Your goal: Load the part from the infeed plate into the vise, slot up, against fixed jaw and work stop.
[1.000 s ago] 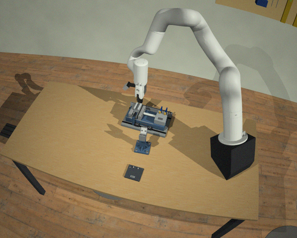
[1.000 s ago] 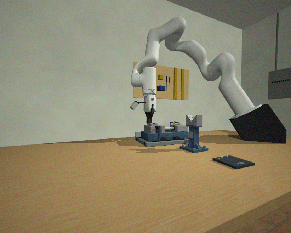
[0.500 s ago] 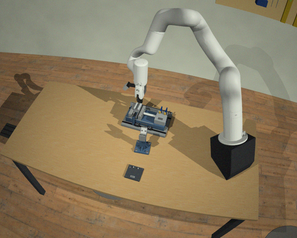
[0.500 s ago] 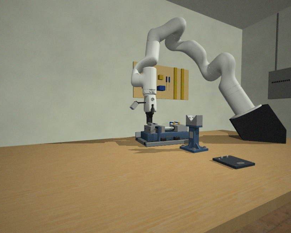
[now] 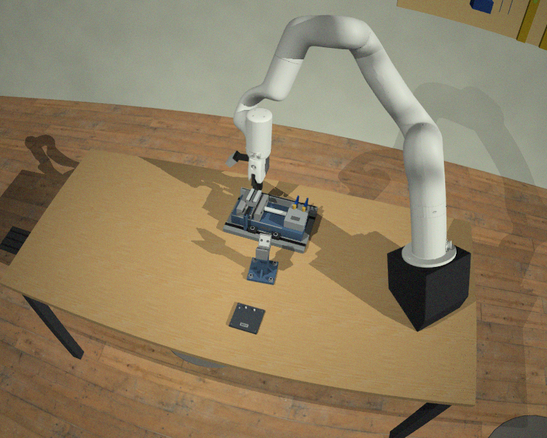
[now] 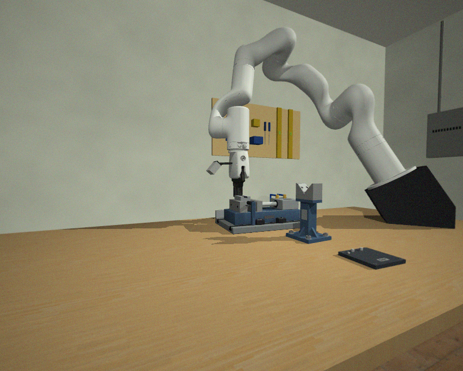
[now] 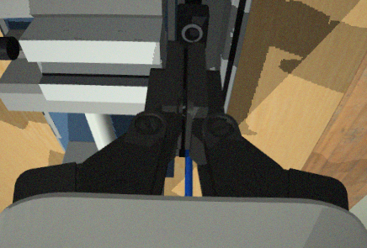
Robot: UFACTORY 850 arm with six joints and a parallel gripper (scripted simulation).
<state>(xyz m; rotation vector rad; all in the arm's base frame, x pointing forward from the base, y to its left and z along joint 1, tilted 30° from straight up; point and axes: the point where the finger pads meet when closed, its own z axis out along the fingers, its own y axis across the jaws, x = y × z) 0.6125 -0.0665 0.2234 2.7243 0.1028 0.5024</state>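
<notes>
The grey fixed jaw is 3 cm ahead of my hand, 6 cm to the left of it and 4 cm below it. The rest, counted from my hand: white cylinder rod 9 cm behind, 6 cm to the left, 4 cm below; black work stop rod 11 cm to the left, 3 cm below; grey block 4 cm to the left, 2 cm below.
</notes>
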